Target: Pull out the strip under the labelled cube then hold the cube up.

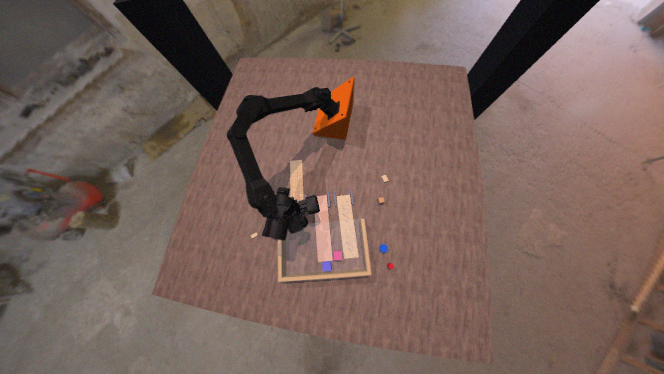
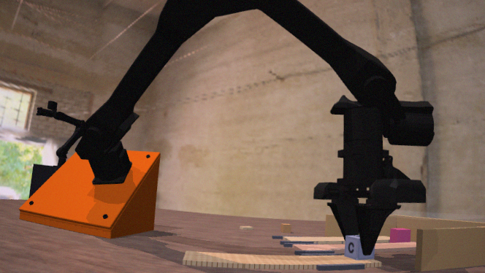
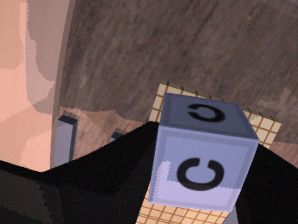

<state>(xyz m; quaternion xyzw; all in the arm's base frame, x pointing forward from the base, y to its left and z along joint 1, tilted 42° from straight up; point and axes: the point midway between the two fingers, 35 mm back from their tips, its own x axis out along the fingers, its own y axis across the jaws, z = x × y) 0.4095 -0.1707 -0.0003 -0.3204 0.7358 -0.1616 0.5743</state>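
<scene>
Right now the tan strip is 11 cm behind my gripper tip, 2 cm to the right of it and 1 cm below it. The rest, counted from my gripper tip: red ball 18 cm ahead, 36 cm to the left; then labelled cube 1 cm above; then blue disc 12 cm ahead, 34 cm to the left, 1 cm below.
</scene>
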